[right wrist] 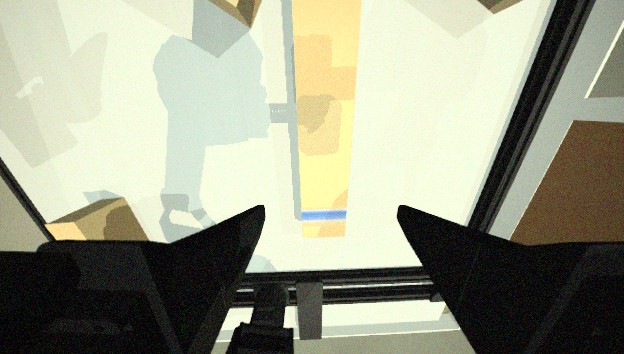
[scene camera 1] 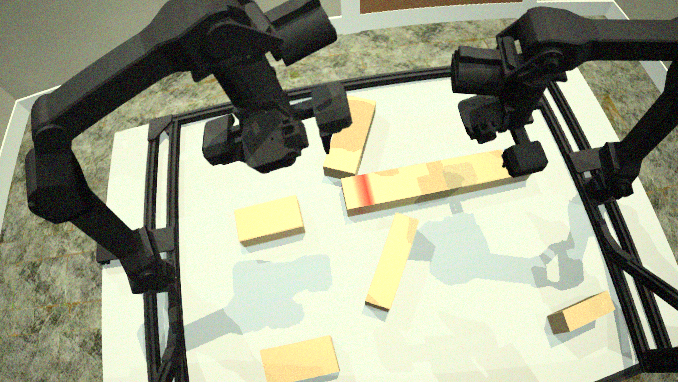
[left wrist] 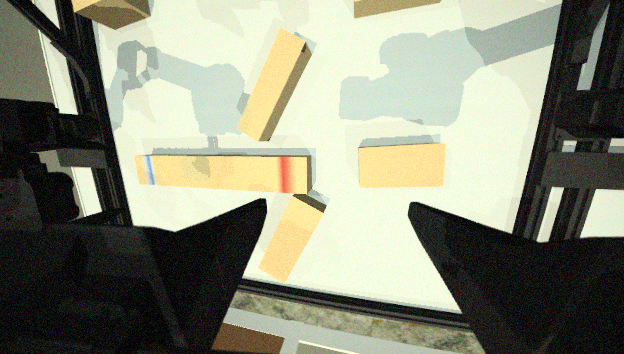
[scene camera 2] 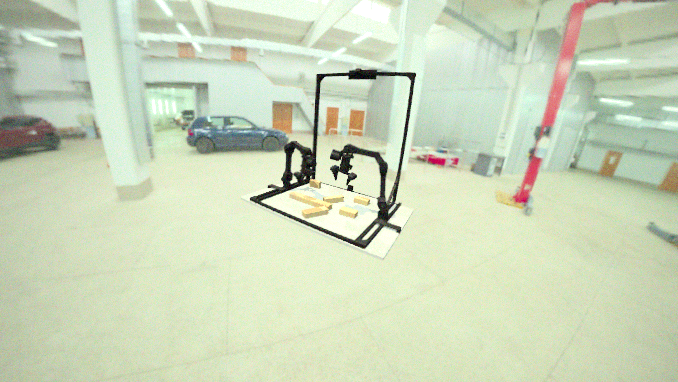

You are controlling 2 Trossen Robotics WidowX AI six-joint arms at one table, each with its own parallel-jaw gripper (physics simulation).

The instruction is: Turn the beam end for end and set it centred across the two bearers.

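Seen in the pictures: left gripper, between the fingertips: (scene camera 1: 295, 160) (left wrist: 337, 206) (scene camera 2: 341, 182); right gripper, between the fingertips: (right wrist: 330, 211) (scene camera 1: 495, 143) (left wrist: 116, 179) (scene camera 2: 303, 183); left arm's base, origin of its link: (scene camera 1: 159, 276) (left wrist: 584, 116) (scene camera 2: 382, 218); right arm's base, origin of its link: (right wrist: 272, 294) (scene camera 1: 597, 190) (left wrist: 91, 127) (scene camera 2: 286, 187).
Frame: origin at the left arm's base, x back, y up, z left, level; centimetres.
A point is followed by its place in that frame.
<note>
The long beam (scene camera 1: 400, 186) {x -48.3, y 1.9, z 8.7 cm} (scene camera 2: 302, 198) {x -62.1, y 1.2, z 12.1 cm} (left wrist: 235, 172) {x -51.4, y 1.9, z 9.2 cm} (right wrist: 325, 175) {x -66.2, y 1.9, z 9.6 cm} lies low, seemingly flat on the table. Its red band is at the left end in scene camera 1; its blue band shows near the other end in both wrist views. Several plain blocks lie around; I cannot tell which two are the bearers. One slanted block (scene camera 1: 390, 262) {x -43.2, y 2.5, z -5.1 cm} (left wrist: 275, 85) {x -42.6, y 2.5, z -5.0 cm} lies apart from the beam, another (scene camera 1: 357, 125) {x -43.2, y 1.9, z 23.6 cm} (left wrist: 292, 240) {x -40.7, y 1.9, z 21.7 cm} by its red end, contact unclear. My left gripper (scene camera 1: 275, 155) {x -31.4, y 20.2, z 7.3 cm} (left wrist: 337, 206) {x -31.4, y 20.2, z 7.3 cm} is open and empty above the table. My right gripper (scene camera 1: 500, 142) {x -64.7, y 12.2, z 8.8 cm} (right wrist: 330, 211) {x -64.7, y 12.2, z 8.8 cm} is open above the blue end.
A short block (scene camera 1: 270, 217) {x -23.9, y 1.9, z 7.3 cm} (left wrist: 402, 165) {x -23.1, y 1.9, z 7.1 cm} lies left of the beam in scene camera 1, and another short block (scene camera 1: 300, 357) {x -25.5, y 1.9, z -18.2 cm} (left wrist: 397, 6) {x -24.8, y -1.0, z -15.7 cm} at the bottom. A further block (scene camera 1: 582, 312) {x -74.4, y 4.4, z -22.6 cm} (right wrist: 105, 220) {x -72.4, y 1.7, z -21.0 cm} lies at the lower right. Black frame rails border the table.
</note>
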